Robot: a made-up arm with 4 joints.
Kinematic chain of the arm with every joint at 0, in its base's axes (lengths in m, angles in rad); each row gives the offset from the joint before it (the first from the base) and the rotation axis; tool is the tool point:
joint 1: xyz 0 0 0.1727 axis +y
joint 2: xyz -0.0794 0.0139 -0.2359 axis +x
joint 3: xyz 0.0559 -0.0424 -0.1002 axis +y
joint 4: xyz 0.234 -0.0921 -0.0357 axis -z
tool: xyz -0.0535 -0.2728 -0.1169
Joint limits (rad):
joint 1: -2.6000..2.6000
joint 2: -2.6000..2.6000
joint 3: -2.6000..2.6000
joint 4: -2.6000..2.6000
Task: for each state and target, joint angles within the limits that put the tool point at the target. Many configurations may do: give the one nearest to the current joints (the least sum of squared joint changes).
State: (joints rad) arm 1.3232 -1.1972 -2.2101 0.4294
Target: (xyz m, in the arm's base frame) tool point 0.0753 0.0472 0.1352
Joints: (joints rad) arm 1.3523 -1.5738 -2.5424 0.7333
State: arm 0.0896 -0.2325 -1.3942 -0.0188
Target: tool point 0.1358 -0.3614 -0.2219
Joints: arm 0.1150 0.2552 -1.0851 0.1237
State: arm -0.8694 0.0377 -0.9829 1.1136
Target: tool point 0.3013 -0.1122 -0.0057
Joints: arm -0.6474 -0.3198 -1.6849 1.5306
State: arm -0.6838 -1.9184 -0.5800 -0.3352
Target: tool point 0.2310 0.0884 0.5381
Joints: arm -0.7545 -1.9870 -0.4178 -0.9071
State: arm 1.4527 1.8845 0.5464 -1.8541
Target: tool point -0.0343 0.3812 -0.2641
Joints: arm 1.3753 2.0510 0.2666 -2.0152
